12 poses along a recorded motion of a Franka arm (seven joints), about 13 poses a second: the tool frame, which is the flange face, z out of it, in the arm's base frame.
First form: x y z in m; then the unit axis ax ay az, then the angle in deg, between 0 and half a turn.
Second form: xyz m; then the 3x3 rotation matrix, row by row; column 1 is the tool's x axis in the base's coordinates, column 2 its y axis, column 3 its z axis. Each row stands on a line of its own. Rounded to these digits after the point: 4 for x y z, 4 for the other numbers.
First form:
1: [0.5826 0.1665 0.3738 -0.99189 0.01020 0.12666 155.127]
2: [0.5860 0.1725 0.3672 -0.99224 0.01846 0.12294 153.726]
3: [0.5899 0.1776 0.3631 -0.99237 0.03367 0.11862 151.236]
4: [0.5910 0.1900 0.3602 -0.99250 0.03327 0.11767 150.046]
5: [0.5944 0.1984 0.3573 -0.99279 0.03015 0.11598 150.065]
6: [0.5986 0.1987 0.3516 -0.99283 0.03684 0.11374 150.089]
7: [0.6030 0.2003 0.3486 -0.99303 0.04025 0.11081 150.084]
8: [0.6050 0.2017 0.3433 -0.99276 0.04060 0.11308 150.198]
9: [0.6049 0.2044 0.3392 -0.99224 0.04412 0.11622 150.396]
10: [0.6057 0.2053 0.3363 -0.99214 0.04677 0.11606 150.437]
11: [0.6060 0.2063 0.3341 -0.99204 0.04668 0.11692 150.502]
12: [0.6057 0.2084 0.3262 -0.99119 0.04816 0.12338 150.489]
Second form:
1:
0.5826 0.1665 0.3738
0.9692 -0.0726 -0.2353
0.0340 -0.9070 0.4197
-0.2439 -0.4147 -0.8766

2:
0.5860 0.1725 0.3672
0.9707 -0.0892 -0.2232
0.0197 -0.8960 0.4435
-0.2395 -0.4349 -0.8680

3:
0.5899 0.1776 0.3631
0.9715 -0.1198 -0.2047
-0.0056 -0.8745 0.4850
-0.2371 -0.4700 -0.8502

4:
0.5910 0.1900 0.3602
0.9721 -0.1204 -0.2014
-0.0029 -0.8644 0.5029
-0.2346 -0.4883 -0.8406

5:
0.5944 0.1984 0.3573
0.9732 -0.1137 -0.1999
0.0020 -0.8649 0.5019
-0.2300 -0.4889 -0.8415

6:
0.5986 0.1987 0.3516
0.9733 -0.1250 -0.1924
-0.0116 -0.8643 0.5029
-0.2292 -0.4873 -0.8427

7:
0.6030 0.2003 0.3486
0.9741 -0.1299 -0.1853
-0.0193 -0.8637 0.5036
-0.2255 -0.4869 -0.8438

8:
0.6050 0.2017 0.3433
0.9730 -0.1315 -0.1895
-0.0191 -0.8647 0.5020
-0.2299 -0.4848 -0.8439

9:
0.6049 0.2044 0.3392
0.9711 -0.1393 -0.1938
-0.0244 -0.8658 0.4998
-0.2374 -0.4806 -0.8442

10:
0.6057 0.2053 0.3363
0.9707 -0.1440 -0.1922
-0.0295 -0.8657 0.4997
-0.2384 -0.4794 -0.8446

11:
0.6060 0.2063 0.3341
0.9704 -0.1442 -0.1940
-0.0290 -0.8663 0.4987
-0.2399 -0.4783 -0.8448

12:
0.6057 0.2084 0.3262
0.9672 -0.1501 -0.2050
-0.0285 -0.8659 0.4994
-0.2524 -0.4771 -0.8418

